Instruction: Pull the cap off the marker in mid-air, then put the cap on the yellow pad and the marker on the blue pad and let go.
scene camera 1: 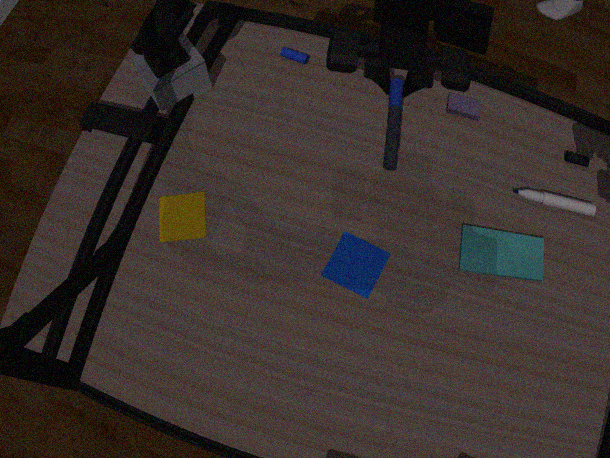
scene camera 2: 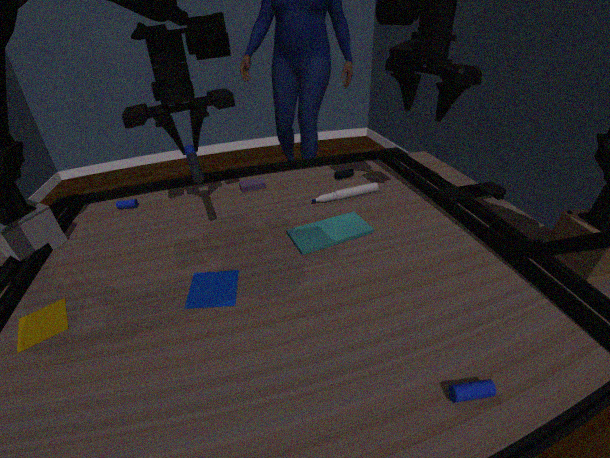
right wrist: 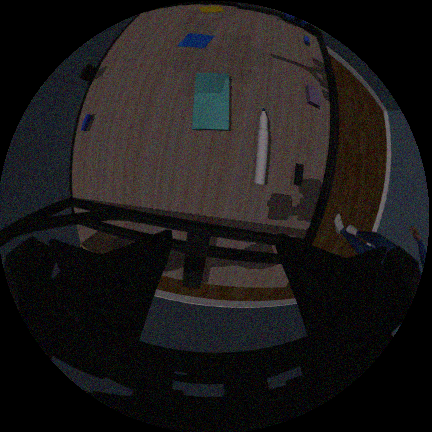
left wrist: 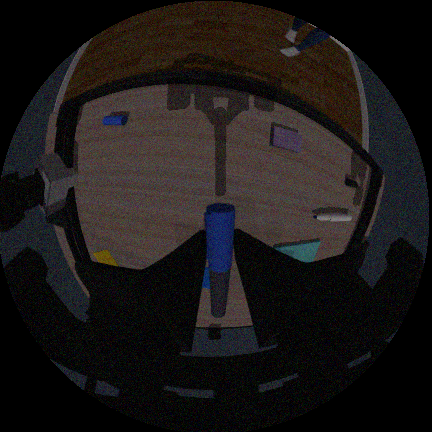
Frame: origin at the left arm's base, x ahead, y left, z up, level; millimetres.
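Seen in the pictures: left gripper, fingertip midpoint: (scene camera 1: 395,93) (scene camera 2: 190,152) (left wrist: 219,234); right gripper, fingertip midpoint: (scene camera 2: 421,115) (right wrist: 225,237); left arm's base at its link origin: (scene camera 1: 166,58) (scene camera 2: 15,214) (left wrist: 38,186); right arm's base at its link origin: (scene camera 2: 604,223).
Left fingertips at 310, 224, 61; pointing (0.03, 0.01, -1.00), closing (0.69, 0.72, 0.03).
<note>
Pixels of each thing's top centre, then the offset from my left fingertips to it, as dx, dy, dz.
- marker's dark grey barrel at its top centre: (left wrist: 219,288) (scene camera 1: 394,118) (scene camera 2: 192,156) +36, -34, +9
- yellow pad at its top centre: (scene camera 1: 181,216) (scene camera 2: 42,323) (left wrist: 106,261) -77, -334, -148
- blue pad at its top centre: (scene camera 1: 356,264) (scene camera 2: 212,288) (left wrist: 203,277) (right wrist: 195,39) +135, -159, -148
- white marker at its top centre: (scene camera 1: 557,198) (right wrist: 264,142) (scene camera 2: 345,189) (left wrist: 336,218) +251, +186, -127
- teal slab at its top centre: (scene camera 1: 504,253) (scene camera 2: 330,229) (right wrist: 211,97) (left wrist: 296,256) +260, +42, -141
- black cap at its top centre: (scene camera 1: 578,156) (right wrist: 300,174) (scene camera 2: 344,170) (left wrist: 353,183) +221, +289, -128
- lilac block at its top centre: (scene camera 1: 464,104) (left wrist: 288,138) (scene camera 2: 252,182) (right wrist: 314,94) +20, +164, -134
My left gripper (scene camera 1: 396,94) (scene camera 2: 190,150) (left wrist: 219,234) is shut on the blue cap of the marker and holds it high above the table. The marker's dark grey barrel (scene camera 1: 393,135) (scene camera 2: 195,170) (left wrist: 219,295) sticks out beyond the fingers, still joined to the cap (left wrist: 220,255). My right gripper (scene camera 2: 424,114) (right wrist: 225,237) is open and empty, in the air at the right of scene camera 2, well apart from the marker. The yellow pad (scene camera 1: 182,217) (scene camera 2: 43,325) and the blue pad (scene camera 1: 356,265) (scene camera 2: 213,289) (right wrist: 196,40) lie flat, with nothing on them.
A white marker (scene camera 1: 560,201) (scene camera 2: 350,193) lies near a teal slab (scene camera 1: 502,252) (scene camera 2: 330,232). A black cap (scene camera 1: 576,158), a lilac block (scene camera 1: 464,106) and two loose blue pieces (scene camera 1: 294,55) (scene camera 2: 472,390) lie apart. Black rails (scene camera 1: 102,225) edge the table.
</note>
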